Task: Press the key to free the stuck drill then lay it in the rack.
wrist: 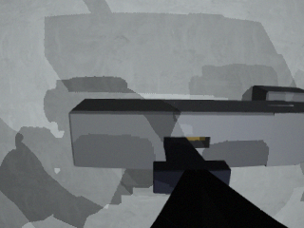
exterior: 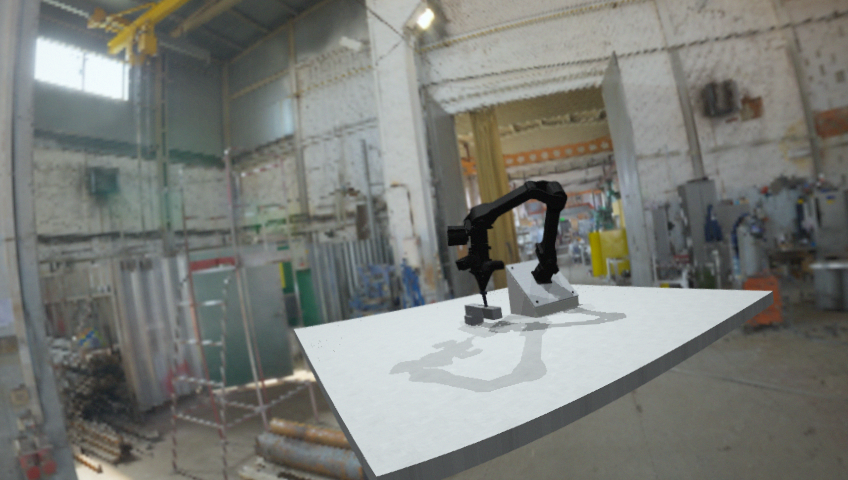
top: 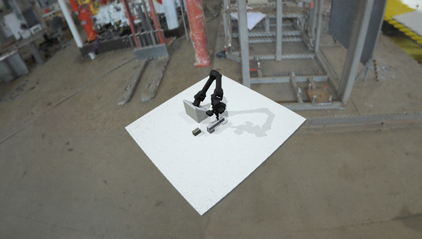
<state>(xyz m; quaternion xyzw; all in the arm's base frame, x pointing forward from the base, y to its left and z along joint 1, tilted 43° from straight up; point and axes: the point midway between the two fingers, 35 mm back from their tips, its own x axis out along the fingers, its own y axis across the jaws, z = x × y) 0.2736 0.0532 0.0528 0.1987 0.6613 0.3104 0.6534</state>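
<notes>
The dark key lies 3 cm below my gripper tip. Round my gripper tip: drill: 7 cm below, 5 cm to the right; grey block: 8 cm below, 3 cm to the right; dark rack: 21 cm to the right, 10 cm below, 5 cm behind.
</notes>
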